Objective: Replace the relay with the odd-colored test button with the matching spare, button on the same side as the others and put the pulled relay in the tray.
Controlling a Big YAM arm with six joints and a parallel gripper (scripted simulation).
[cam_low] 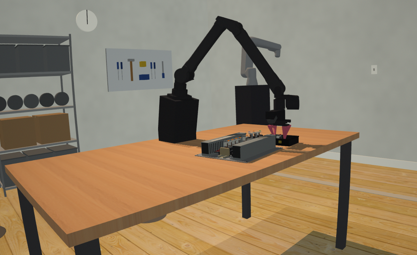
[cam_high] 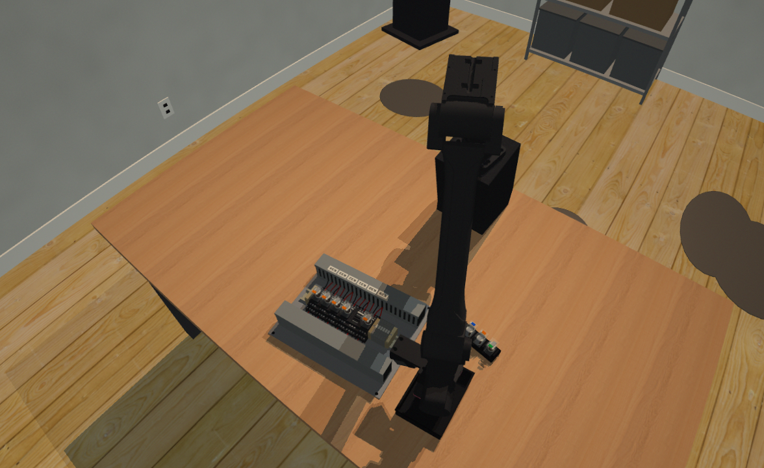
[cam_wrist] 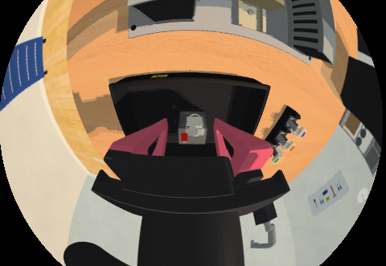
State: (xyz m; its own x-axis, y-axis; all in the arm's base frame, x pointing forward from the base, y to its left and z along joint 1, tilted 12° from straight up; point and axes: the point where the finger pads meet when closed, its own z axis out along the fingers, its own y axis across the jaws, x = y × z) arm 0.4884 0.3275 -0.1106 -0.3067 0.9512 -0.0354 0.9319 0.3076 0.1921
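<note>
Now: hand 1 cm above the black tray. The rest, counted from my hand: blue-button relay (17 cm behind, 5 cm to the right); green-button relay (17 cm behind, 1 cm to the left); black spare holder (17 cm behind, 2 cm to the right, 2 cm below).
</note>
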